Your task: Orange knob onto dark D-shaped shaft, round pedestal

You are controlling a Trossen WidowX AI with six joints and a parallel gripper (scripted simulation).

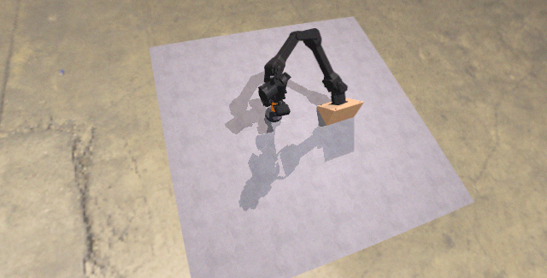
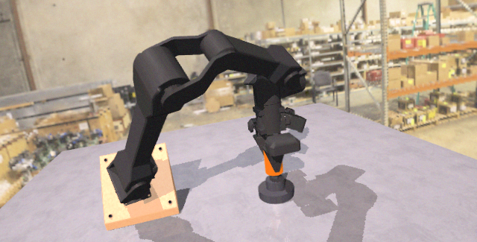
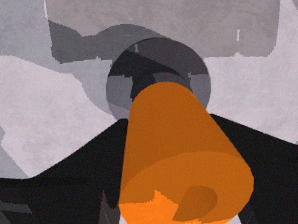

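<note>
Now: the orange knob 2 cm above my gripper tip. Round my gripper tip: pedestal 4 cm below.
</note>
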